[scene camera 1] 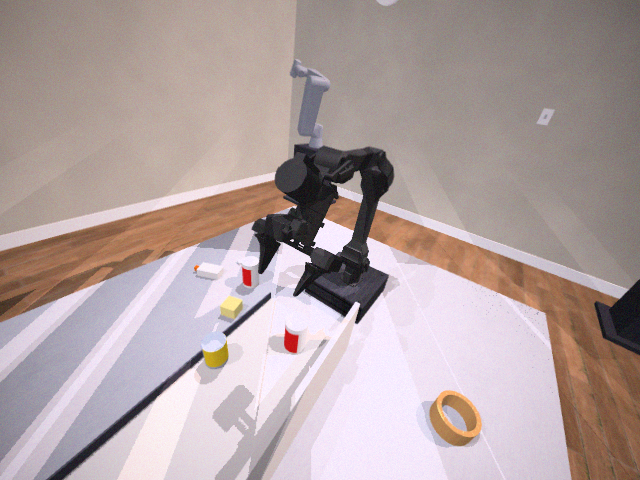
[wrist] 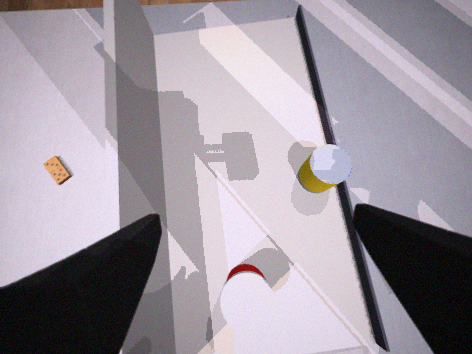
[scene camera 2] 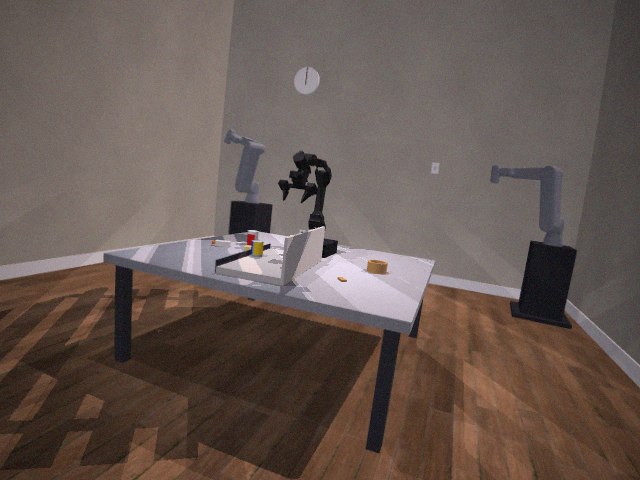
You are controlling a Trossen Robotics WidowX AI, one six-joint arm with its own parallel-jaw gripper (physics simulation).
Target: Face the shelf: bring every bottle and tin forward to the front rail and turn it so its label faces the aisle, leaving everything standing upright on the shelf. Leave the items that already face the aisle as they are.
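Pixels of known places: gripper, fingertip midpoint: (scene camera 1: 276,284) (wrist: 256,217) (scene camera 2: 292,201); arm's base, link origin: (scene camera 1: 351,278).
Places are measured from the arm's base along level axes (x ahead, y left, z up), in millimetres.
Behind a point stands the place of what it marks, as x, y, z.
Observation:
A tin with a yellow label and pale lid (scene camera 1: 215,351) @(477, -51, 19) (scene camera 2: 257,248) @(489, -59, -8) (wrist: 320,175) @(450, -60, 22) stands upright against the shelf's black front rail (scene camera 1: 129,415) @(653, -72, -32) (scene camera 2: 232,257) @(650, -73, -33) (wrist: 315,75) @(637, -75, -26). A white tin with a red label (scene camera 1: 295,335) @(323, 50, 33) (wrist: 245,300) @(303, 34, 51) stands upright on the shelf, back from the rail; in the wrist view its red part faces along the shelf, away from the arm's base. Another red-labelled white tin (scene camera 1: 250,273) @(242, -251, -5) (scene camera 2: 251,238) @(251, -264, -13) stands upright beyond the rail's near-arm end, on the table. My gripper (scene camera 1: 279,283) @(376, 35, 220) (scene camera 2: 294,200) @(376, 35, 220) (wrist: 256,217) @(376, 35, 220) is open and empty, above the arm-side end of the shelf.
The tall back panel (scene camera 1: 330,356) @(327, 157, 70) (scene camera 2: 305,253) @(482, 186, 12) (wrist: 137,125) @(499, 177, 52) borders the shelf. A yellow block (scene camera 1: 231,307) @(356, -187, -36) and a white item with an orange tip (scene camera 1: 209,271) @(317, -394, -46) (scene camera 2: 222,243) @(324, -399, -56) lie outside the rail. A tan ring (scene camera 1: 438,424) @(210, 399, -49) (scene camera 2: 377,268) @(214, 438, -47) and an orange piece (scene camera 2: 342,279) @(483, 370, -66) (wrist: 57,170) @(465, 359, -66) lie behind the panel.

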